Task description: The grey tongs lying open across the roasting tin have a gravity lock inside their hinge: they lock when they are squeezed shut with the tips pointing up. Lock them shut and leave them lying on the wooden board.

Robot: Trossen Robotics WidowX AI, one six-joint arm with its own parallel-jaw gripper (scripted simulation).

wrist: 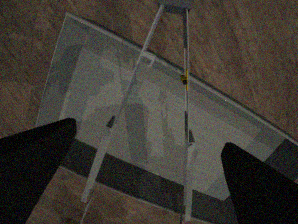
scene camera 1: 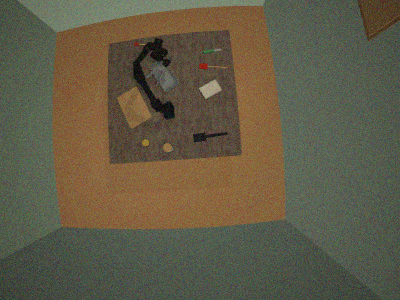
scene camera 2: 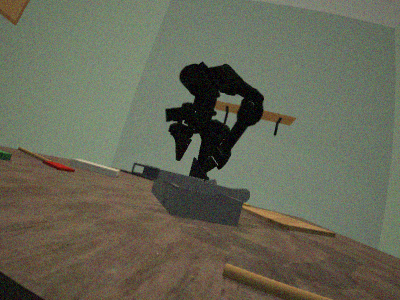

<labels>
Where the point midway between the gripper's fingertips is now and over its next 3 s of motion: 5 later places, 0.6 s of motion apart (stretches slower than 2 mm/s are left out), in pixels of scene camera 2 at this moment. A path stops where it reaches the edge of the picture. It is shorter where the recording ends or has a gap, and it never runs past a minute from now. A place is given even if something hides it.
The gripper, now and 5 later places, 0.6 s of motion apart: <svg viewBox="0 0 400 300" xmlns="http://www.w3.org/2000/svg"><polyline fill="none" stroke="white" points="187,162 184,174 181,185 179,194 179,195 191,150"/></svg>
</labels>
